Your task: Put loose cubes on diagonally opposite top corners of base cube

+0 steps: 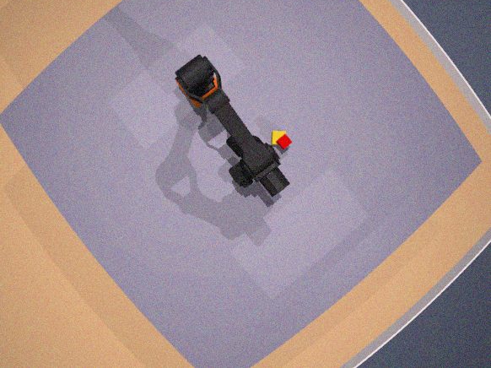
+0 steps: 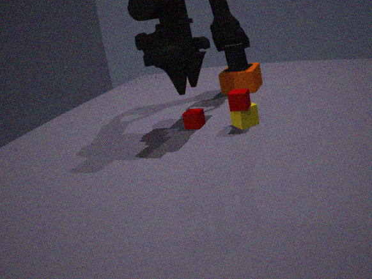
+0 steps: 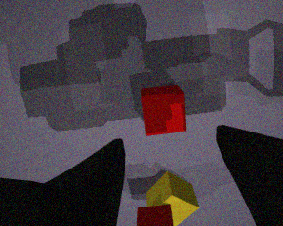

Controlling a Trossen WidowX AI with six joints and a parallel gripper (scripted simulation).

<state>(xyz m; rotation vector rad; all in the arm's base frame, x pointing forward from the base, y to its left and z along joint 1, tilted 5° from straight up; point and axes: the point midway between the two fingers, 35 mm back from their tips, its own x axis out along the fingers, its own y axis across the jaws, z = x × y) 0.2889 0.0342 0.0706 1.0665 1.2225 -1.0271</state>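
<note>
My gripper tip is now 10 cm to the right of the yellow base cube, 6 cm above it and 2 cm past it.
</note>
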